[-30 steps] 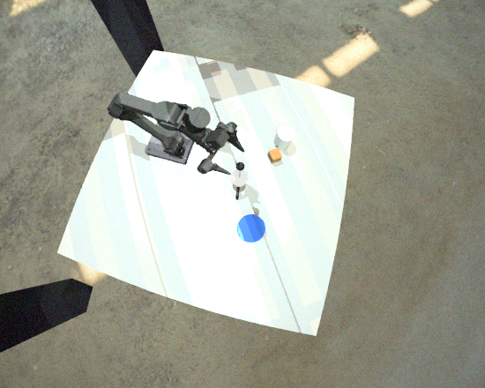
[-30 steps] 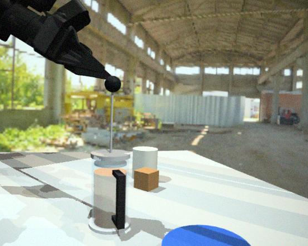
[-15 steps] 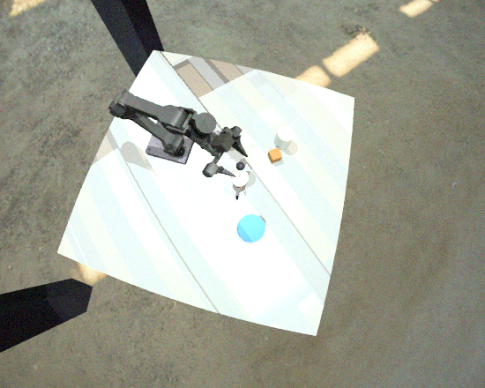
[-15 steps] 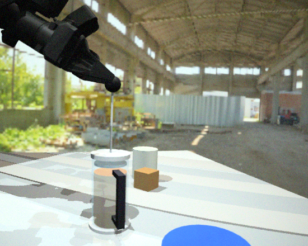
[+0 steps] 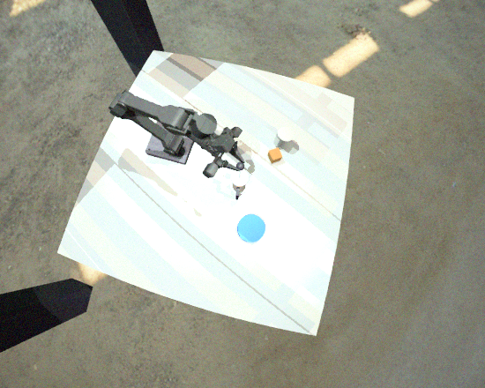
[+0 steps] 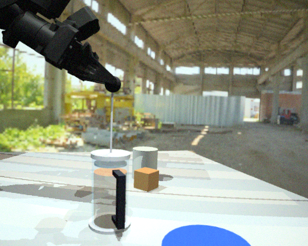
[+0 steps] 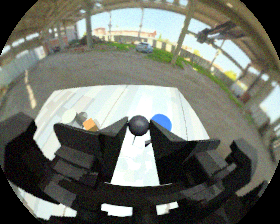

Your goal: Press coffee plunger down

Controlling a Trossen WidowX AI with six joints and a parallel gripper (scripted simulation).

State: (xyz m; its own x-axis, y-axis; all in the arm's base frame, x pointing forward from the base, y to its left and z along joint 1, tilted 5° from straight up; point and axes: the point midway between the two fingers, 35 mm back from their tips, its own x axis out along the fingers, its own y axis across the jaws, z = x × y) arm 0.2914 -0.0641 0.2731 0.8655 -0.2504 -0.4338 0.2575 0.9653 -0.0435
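My gripper tip is now 10 mm to the left of the coffee press and 140 mm above it.
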